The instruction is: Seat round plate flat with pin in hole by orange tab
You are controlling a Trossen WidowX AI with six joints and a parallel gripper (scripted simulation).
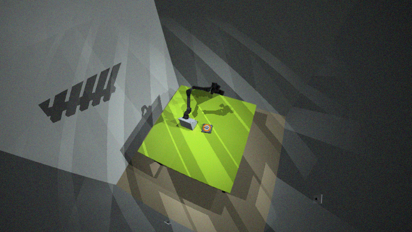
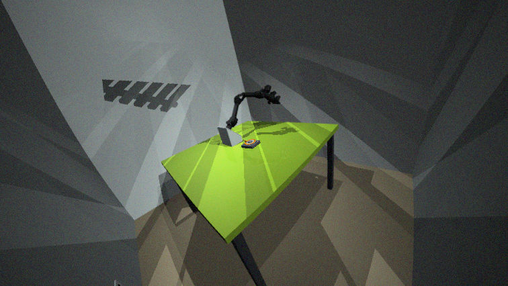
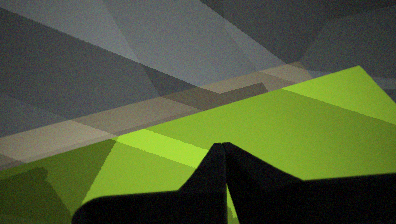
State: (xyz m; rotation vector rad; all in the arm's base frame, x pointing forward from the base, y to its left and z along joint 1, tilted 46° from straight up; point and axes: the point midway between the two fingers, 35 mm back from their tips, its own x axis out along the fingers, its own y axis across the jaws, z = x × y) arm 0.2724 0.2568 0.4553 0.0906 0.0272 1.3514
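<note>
Right now the round plate is 490 mm to the right of my gripper tip and 220 mm below it. From my gripper tip the other things lie so: square grey base (480 mm to the right, 230 mm below, 20 mm ahead).
</note>
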